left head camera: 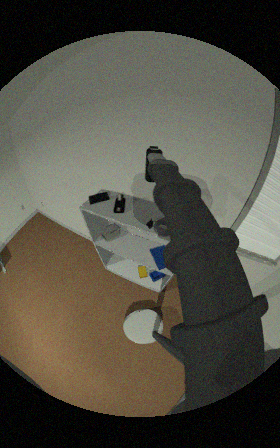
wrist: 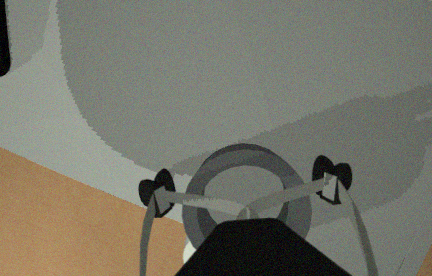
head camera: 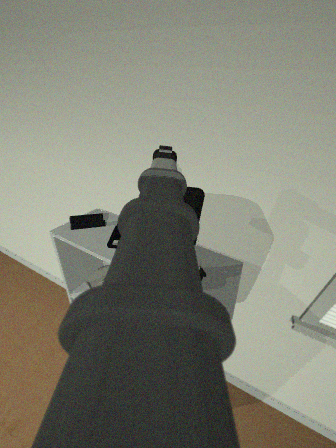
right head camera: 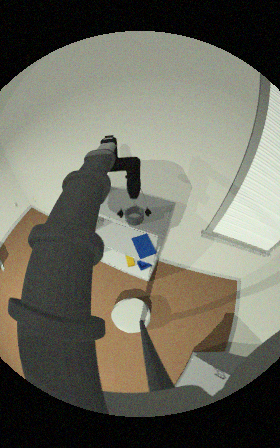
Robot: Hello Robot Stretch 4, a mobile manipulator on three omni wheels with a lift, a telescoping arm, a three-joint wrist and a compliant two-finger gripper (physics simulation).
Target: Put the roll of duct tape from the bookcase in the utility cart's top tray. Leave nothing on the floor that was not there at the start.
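Pixels of known places: gripper, fingertip midpoint: [left head camera: 162, 226] [wrist: 243, 178] [right head camera: 134, 215]; robot's base at its link origin: [left head camera: 142, 325] [right head camera: 131, 314].
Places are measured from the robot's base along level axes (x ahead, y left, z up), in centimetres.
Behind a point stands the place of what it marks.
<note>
The roll of duct tape [left head camera: 161, 228] {x 50.0, y -6.8, z 108.2 cm} [right head camera: 134, 220] {x 49.0, y -8.9, z 106.8 cm} [wrist: 245, 156] {x 58.5, y -9.2, z 108.0 cm} is a dark grey ring, lying flat on the top board of the pale grey bookcase [head camera: 95, 238] {x 74.0, y 26.8, z 103.2 cm} [left head camera: 135, 205] {x 75.9, y 5.9, z 103.2 cm} [right head camera: 163, 212] {x 57.2, y -26.1, z 103.2 cm} [wrist: 30, 115] {x 63.9, y 12.1, z 103.2 cm}, near its front edge. My gripper [right head camera: 134, 212] {x 55.7, y -8.9, z 103.2 cm} [wrist: 243, 178] {x 55.7, y -8.9, z 103.2 cm} is open, pointing down, with one black fingertip on each side of the roll. In the wrist view a gap shows between each fingertip and the ring, and the gripper's dark body hides the roll's near part. The arm hides much of the bookcase in the head view. I cannot clearly identify the utility cart.
A black block [head camera: 86, 221] {x 81.5, y 33.0, z 106.7 cm} [left head camera: 99, 198] {x 81.9, y 32.0, z 105.7 cm} and a black device [left head camera: 119, 203] {x 74.2, y 16.5, z 106.3 cm} lie on the bookcase top. Blue and yellow things [left head camera: 143, 271] {x 66.4, y -4.1, z 11.7 cm} [right head camera: 130, 261] {x 64.8, y -3.3, z 11.8 cm} are lower down. A round white object [left head camera: 143, 326] {x -0.2, y -0.2, z 18.7 cm} [right head camera: 130, 315] {x -0.2, y 0.0, z 18.7 cm} stands in front. A pale flat-topped thing [right head camera: 202, 372] {x -75.0, y -58.1, z 45.0 cm} is at lower right.
</note>
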